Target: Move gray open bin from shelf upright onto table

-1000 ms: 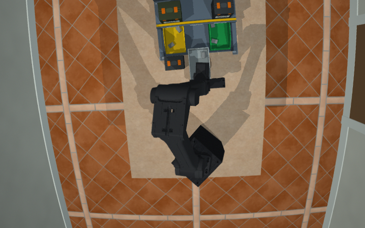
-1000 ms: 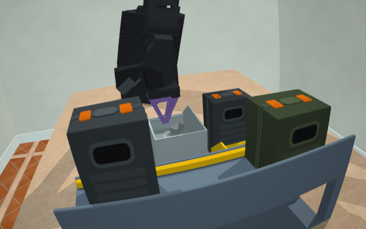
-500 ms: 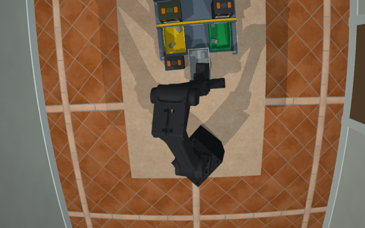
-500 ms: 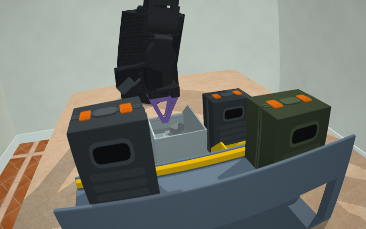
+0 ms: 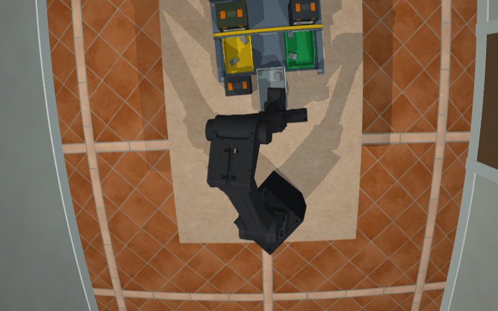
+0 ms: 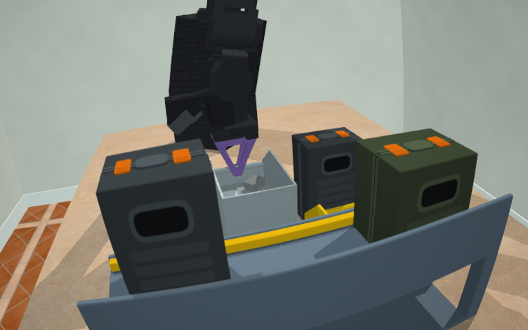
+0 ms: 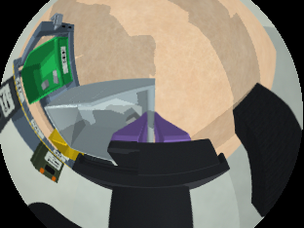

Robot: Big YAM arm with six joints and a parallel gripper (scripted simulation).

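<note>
My gripper is now 80 mm short of the gray open bin and 10 mm to the right of it. Round my hand: green bin: 260 mm ahead, 70 mm to the right, 10 mm below; yellow bin: 220 mm ahead, 150 mm to the left, 10 mm below; yellow rail: 290 mm ahead, 50 mm to the left, 50 mm above.
</note>
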